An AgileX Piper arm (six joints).
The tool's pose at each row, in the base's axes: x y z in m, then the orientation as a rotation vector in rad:
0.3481 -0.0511 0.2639 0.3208 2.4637 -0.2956
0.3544 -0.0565 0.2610 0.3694 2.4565 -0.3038
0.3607 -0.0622 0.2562 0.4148 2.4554 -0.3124
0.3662 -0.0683 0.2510 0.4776 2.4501 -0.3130
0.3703 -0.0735 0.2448 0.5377 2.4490 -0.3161
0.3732 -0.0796 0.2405 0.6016 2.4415 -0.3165
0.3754 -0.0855 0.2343 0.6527 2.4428 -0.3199
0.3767 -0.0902 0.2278 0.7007 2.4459 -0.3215
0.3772 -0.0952 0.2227 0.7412 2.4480 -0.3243
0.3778 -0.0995 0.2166 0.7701 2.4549 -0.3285
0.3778 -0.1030 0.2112 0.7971 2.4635 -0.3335
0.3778 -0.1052 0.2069 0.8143 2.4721 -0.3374
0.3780 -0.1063 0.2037 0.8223 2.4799 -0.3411
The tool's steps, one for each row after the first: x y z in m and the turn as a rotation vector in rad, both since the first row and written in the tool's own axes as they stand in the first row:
-0.0039 -0.0028 0.0073 0.0181 0.0021 0.0331
-0.0067 -0.0057 0.0162 0.0357 0.0102 0.0626
-0.0088 -0.0091 0.0251 0.0521 0.0188 0.1068
-0.0089 -0.0120 0.0337 0.0697 0.0319 0.1473
-0.0095 -0.0163 0.0404 0.0864 0.0409 0.1922
-0.0083 -0.0204 0.0481 0.1020 0.0560 0.2254
-0.0060 -0.0236 0.0553 0.1154 0.0726 0.2563
-0.0041 -0.0275 0.0609 0.1278 0.0867 0.2818
-0.0015 -0.0306 0.0673 0.1381 0.1021 0.2981
0.0013 -0.0332 0.0725 0.1484 0.1187 0.3122
0.0036 -0.0347 0.0764 0.1554 0.1324 0.3202
0.0053 -0.0352 0.0793 0.1598 0.1424 0.3225

